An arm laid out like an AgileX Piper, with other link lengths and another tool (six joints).
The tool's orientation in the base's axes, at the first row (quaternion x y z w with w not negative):
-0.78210 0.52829 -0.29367 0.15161
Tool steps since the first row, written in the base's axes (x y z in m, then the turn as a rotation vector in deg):
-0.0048 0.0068 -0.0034 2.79 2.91 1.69
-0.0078 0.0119 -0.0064 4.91 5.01 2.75
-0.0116 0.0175 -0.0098 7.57 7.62 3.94
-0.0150 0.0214 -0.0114 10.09 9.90 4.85
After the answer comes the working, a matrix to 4 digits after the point.
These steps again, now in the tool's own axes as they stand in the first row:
-0.0085 0.0027 -0.0008 -1.41 -4.13 0.19
-0.0149 0.0045 -0.0007 -2.44 -7.11 0.53
-0.0221 0.0070 -0.0008 -3.76 -10.75 1.05
-0.0270 0.0088 -0.0019 -4.89 -14.01 1.74

The tool's axes in the first row as the columns of a matrix, in the base's axes (rounded; the answer above uses it unrounded):
0.2693 -0.7373 0.6195
-0.9154 -0.3958 -0.0731
0.2992 -0.5474 -0.7815

